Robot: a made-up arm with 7 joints.
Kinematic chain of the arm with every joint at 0, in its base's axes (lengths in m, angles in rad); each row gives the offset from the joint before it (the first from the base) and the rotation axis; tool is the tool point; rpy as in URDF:
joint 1: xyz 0 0 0.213 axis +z
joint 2: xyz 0 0 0 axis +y
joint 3: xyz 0 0 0.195 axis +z
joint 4: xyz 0.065 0 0 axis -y
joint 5: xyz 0.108 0 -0.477 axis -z
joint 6: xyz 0 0 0 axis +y
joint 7: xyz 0.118 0 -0.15 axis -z
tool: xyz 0 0 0 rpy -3.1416 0 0
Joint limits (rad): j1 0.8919..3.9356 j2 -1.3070..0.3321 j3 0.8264..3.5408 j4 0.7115..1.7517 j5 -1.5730..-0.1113 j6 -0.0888..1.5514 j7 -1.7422..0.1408
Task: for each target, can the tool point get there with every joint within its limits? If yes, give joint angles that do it. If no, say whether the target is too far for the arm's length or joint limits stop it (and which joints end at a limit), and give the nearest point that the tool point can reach.
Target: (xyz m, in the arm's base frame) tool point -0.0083 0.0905 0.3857
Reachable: no: joint limits stop it (at a limit: joint 2, joint 3, joint 4, joint 6) | nearest point -0.0409 0.4455 0.4817 | short by 0.369 m
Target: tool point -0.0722 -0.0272 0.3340
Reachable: no: joint limits stop it (at a limit: joint 2, joint 3, joint 4, joint 6) | nearest point -0.4265 -0.1607 0.4529 | short by 0.397 m
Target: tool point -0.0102 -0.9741 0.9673
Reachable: no: too far | nearest point -0.0069 -0.6600 0.7241 | short by 0.397 m
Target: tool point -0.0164 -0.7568 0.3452
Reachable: yes | joints 2.7447 -0.4838 1.7125 1.3954 -0.9667 0.1115 -0.2495
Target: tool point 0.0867 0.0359 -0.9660
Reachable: no: too far | nearest point 0.1299 0.0538 -0.4757 | short by 0.493 m
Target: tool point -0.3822 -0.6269 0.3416
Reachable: yes | joints 1.8603 -0.0720 2.3206 1.4359 -0.3706 0.9515 -1.4313
